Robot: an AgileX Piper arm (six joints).
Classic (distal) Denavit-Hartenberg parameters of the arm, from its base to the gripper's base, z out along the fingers. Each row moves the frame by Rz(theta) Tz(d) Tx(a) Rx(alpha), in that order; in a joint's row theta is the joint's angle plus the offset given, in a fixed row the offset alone. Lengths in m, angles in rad.
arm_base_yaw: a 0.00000, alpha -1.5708, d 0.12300, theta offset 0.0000
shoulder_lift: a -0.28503, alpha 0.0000, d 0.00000, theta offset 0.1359
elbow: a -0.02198, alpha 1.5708, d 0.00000, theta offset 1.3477
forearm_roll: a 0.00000, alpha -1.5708, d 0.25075, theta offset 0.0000
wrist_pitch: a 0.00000, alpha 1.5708, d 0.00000, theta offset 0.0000
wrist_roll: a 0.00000, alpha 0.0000, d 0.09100, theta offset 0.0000
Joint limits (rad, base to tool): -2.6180..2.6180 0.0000..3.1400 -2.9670..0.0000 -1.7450..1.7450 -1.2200..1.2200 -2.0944..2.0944
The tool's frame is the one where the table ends.
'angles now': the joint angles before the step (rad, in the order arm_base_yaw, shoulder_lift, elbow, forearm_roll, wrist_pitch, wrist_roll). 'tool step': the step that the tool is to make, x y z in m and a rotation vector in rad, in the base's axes. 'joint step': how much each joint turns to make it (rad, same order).
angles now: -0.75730, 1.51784, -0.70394, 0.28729, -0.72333, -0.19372
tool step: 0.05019, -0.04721, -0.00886, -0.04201, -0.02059, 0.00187
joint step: 0.00002, 0.24448, -0.24995, -0.01513, -0.03948, 0.00221
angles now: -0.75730, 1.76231, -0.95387, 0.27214, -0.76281, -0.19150
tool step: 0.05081, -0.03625, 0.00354, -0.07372, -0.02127, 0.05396
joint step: 0.00988, 0.18785, -0.27824, -0.06217, 0.02609, 0.00540
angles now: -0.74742, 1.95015, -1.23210, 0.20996, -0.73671, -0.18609
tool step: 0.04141, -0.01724, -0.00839, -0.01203, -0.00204, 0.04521
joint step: 0.02859, 0.14458, -0.20606, -0.01423, 0.05275, -0.00186
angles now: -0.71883, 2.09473, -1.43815, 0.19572, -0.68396, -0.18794
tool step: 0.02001, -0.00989, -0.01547, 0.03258, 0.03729, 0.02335
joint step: 0.00867, 0.08545, -0.10653, -0.00605, 0.07169, -0.00199
